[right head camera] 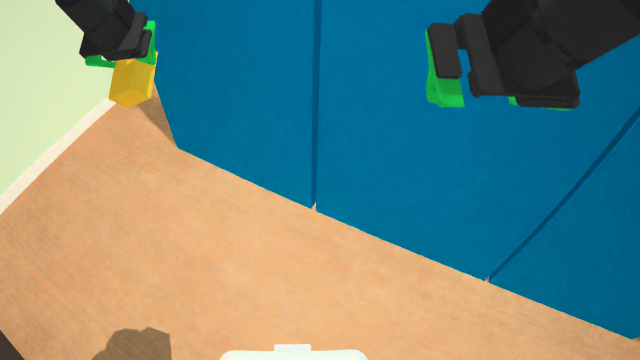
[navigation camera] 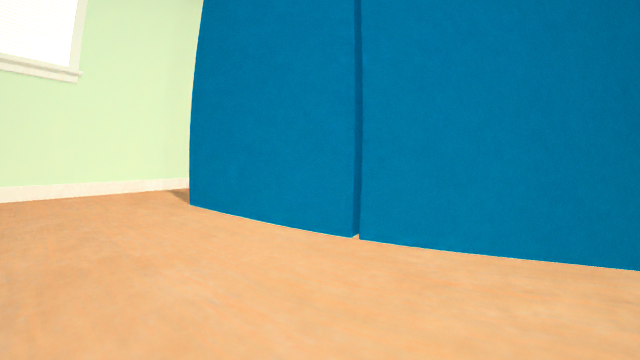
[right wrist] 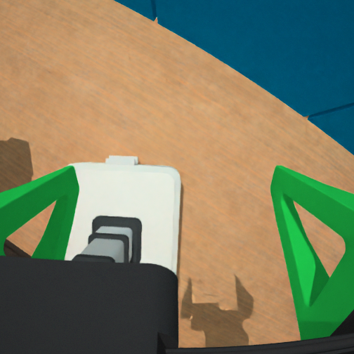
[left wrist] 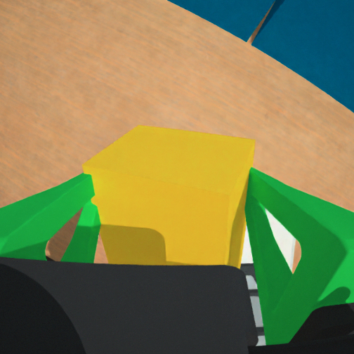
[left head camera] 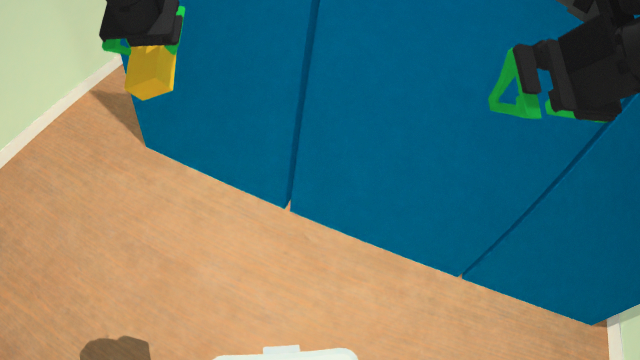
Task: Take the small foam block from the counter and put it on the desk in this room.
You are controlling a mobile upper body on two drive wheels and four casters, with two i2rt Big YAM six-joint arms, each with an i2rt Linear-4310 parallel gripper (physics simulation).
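Frame: origin at the left arm's base, x ahead, y left, z up, level; metres.
Seen in the pictures: left gripper, fingertip midpoint: (right head camera: 137,63) (left head camera: 154,52); right gripper, fingertip midpoint: (right head camera: 471,96) (left head camera: 520,106).
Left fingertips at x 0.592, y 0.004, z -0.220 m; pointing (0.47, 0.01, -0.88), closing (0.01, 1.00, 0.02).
A point is followed by its place in that frame.
The small foam block (left head camera: 150,72) @[z -0.212, x 0.522, y -0.008 m] (right head camera: 131,84) @[z -0.211, x 0.516, y -0.018 m] (left wrist: 165,200) is yellow and box-shaped. My left gripper (left head camera: 150,50) @[z -0.220, x 0.592, y 0.004 m] (right head camera: 129,61) @[z -0.220, x 0.592, y 0.004 m] (left wrist: 173,177) is shut on it, with a green finger on each side, and holds it up in the air at the upper left of both head camera views. My right gripper (right wrist: 174,176) (left head camera: 542,110) @[z -0.125, x 0.360, y -0.449 m] (right head camera: 485,102) @[z -0.125, x 0.360, y -0.449 m] is open with nothing between its fingers, at the upper right of both head camera views. Neither the counter nor the desk can be made out in these views.
Large blue upright panels (left head camera: 390,150) @[z -0.791, x 0.899, y -0.630 m] (right head camera: 400,140) @[z -0.760, x 0.913, y -0.606 m] (navigation camera: 500,125) @[z -1.069, x 0.875, y -0.673 m] with narrow gaps between them stand in front of me. A green wall (left head camera: 45,55) @[z -0.984, x 1.945, y 1.195 m] (navigation camera: 130,125) @[z -0.902, x 1.871, y 1.235 m] with a pale baseboard is at the left. My white base (right wrist: 145,200) shows over the wooden floor (navigation camera: 250,300) @[z -1.410, x 0.696, y -0.107 m].
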